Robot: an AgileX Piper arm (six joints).
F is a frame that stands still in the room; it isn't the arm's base.
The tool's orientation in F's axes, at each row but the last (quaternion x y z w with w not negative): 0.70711 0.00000 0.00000 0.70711; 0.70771 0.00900 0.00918 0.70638; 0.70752 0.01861 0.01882 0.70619; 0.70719 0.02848 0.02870 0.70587; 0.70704 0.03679 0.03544 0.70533; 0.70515 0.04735 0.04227 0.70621; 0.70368 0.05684 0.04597 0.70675; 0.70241 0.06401 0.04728 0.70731
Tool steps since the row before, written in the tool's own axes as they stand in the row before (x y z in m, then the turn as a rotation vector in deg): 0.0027 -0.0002 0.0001 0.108 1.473 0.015; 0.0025 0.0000 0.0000 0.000 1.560 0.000; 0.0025 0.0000 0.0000 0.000 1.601 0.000; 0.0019 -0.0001 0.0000 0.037 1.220 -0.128; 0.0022 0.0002 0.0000 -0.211 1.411 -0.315; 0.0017 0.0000 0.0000 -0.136 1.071 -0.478; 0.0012 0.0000 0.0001 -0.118 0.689 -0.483; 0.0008 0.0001 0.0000 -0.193 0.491 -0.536
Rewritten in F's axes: 0.0027 -0.0001 -0.0002 0.108 -0.015 1.473; 0.0025 0.0001 0.0000 0.000 -0.003 1.560; 0.0025 0.0001 0.0000 0.000 -0.003 1.601; 0.0019 0.0002 -0.0001 0.026 0.128 1.220; 0.0022 0.0002 0.0002 -0.239 0.289 1.412; 0.0017 0.0002 0.0000 -0.188 0.459 1.071; 0.0012 0.0001 0.0000 -0.176 0.465 0.689; 0.0008 0.0001 0.0001 -0.263 0.503 0.493
